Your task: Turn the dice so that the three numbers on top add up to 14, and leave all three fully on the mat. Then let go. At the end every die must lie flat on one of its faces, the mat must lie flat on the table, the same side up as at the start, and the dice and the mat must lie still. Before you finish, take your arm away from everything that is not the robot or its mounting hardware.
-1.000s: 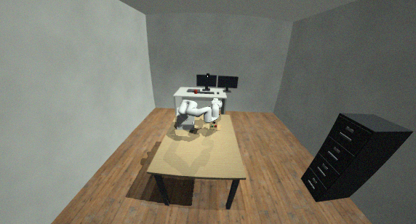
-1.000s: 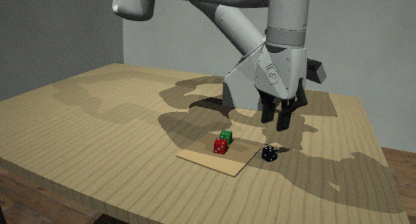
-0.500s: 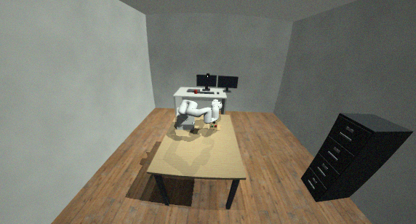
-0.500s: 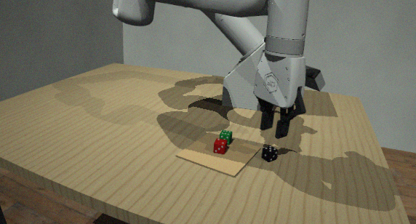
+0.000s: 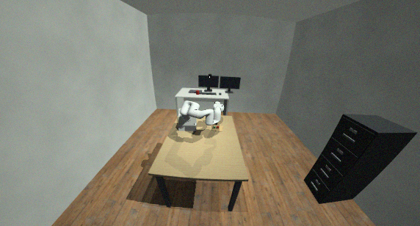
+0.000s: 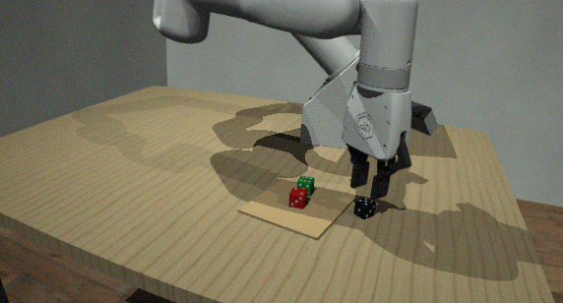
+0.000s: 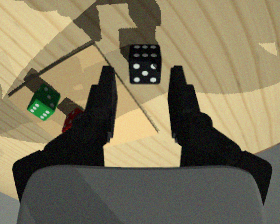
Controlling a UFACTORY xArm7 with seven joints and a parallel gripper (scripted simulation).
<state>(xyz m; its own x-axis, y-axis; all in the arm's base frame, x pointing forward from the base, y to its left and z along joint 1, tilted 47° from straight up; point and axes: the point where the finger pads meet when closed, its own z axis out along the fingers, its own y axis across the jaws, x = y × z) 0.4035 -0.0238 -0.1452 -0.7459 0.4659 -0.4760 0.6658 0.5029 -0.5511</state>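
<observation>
Right now the black die is 5 cm below my hand. From my hand the other things lie so: red die (11 cm to the right, 4 cm below, 1 cm ahead); green die (11 cm to the right, 4 cm below, 4 cm behind); tan mat (11 cm to the right, 6 cm below, 1 cm ahead).
</observation>
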